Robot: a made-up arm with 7 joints.
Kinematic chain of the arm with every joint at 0, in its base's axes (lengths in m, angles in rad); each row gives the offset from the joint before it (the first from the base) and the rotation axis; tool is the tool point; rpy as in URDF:
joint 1: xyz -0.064 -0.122 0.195 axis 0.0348 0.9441 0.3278
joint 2: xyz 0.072 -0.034 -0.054 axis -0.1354 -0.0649 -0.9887
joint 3: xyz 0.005 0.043 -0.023 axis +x
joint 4: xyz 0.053 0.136 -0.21 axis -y
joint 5: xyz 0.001 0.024 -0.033 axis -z
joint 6: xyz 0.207 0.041 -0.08 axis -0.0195 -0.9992 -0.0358
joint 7: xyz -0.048 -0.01 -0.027 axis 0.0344 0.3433 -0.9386
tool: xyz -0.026 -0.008 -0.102 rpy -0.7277 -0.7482 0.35
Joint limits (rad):
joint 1: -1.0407..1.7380
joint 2: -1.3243..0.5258
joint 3: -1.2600..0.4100
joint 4: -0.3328..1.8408
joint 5: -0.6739..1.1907
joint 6: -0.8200..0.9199
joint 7: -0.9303..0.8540
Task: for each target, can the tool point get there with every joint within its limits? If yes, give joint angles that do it. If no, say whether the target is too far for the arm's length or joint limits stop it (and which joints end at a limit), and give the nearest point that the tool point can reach.
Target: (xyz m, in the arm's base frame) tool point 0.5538 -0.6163 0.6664
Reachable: no: too far | nearest point 0.4085 -0.4670 0.4270 | short by 0.317 m
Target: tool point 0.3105 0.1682 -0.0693
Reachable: yes | joints -0.4266 -1.0829 -0.5279 0.6954 0.2723 0.5150 0.1422
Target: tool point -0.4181 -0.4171 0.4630
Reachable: no: joint limits stop it (at a limit: joint 1, joint 2, joint 4, joint 5, joint 7) | nearest point -0.4524 -0.2766 0.4775 | short by 0.145 m
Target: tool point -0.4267 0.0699 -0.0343
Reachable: yes | joints 1.3881 -0.9190 -0.6974 0.9871 0.4024 -0.3220 0.2246
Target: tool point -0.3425 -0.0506 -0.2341
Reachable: yes | joints 1.1354 -0.0199 -0.2131 0.4698 0.9503 -0.5255 0.1544
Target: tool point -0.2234 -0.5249 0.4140
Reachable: no: joint limits stop it (at a limit: joint 1, joint 2, joint 3, joint 5, joint 6, joint 7) | nearest point -0.0393 -0.5280 0.3332 | short by 0.201 m
